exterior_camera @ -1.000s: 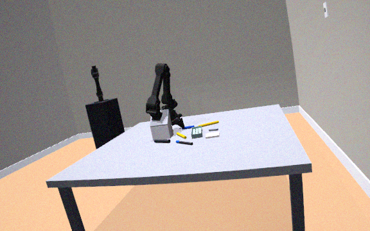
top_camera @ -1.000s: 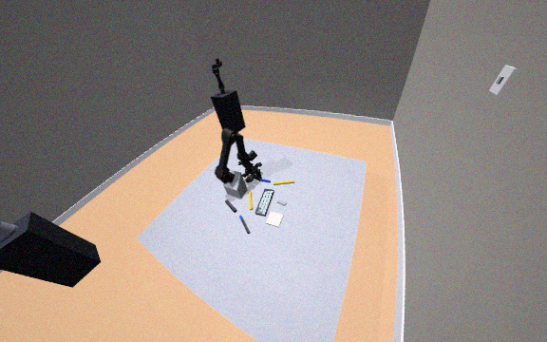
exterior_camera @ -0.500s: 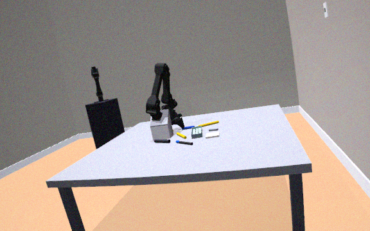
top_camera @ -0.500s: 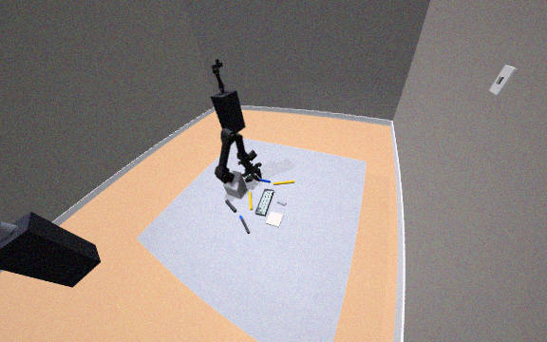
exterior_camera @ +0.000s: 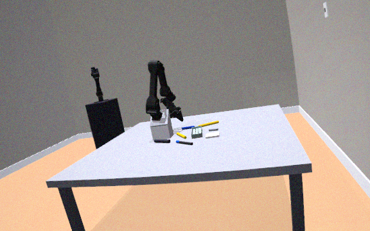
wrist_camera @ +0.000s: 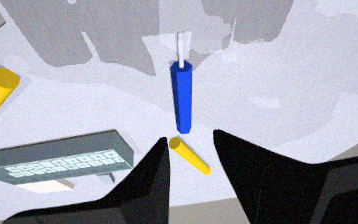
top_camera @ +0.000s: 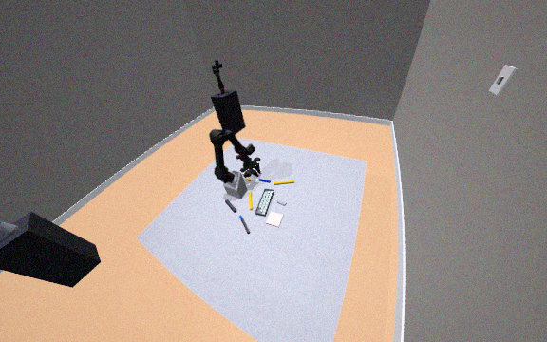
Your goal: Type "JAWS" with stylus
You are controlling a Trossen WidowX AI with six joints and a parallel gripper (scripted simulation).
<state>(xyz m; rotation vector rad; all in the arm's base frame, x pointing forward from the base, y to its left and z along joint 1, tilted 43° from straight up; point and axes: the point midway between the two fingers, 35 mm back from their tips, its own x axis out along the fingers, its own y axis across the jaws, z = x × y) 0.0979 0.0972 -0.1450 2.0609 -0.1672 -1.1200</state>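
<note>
Right now the stylus is 6 cm below my gripper tip. Also, from my gripper tip: grey block (25 cm ahead, 10 cm to the right, 6 cm below); then grey stylus tip (6 cm below, 4 cm behind, 1 cm to the right); then white marker (12 cm behind, 6 cm below, 3 cm to the right).
</note>
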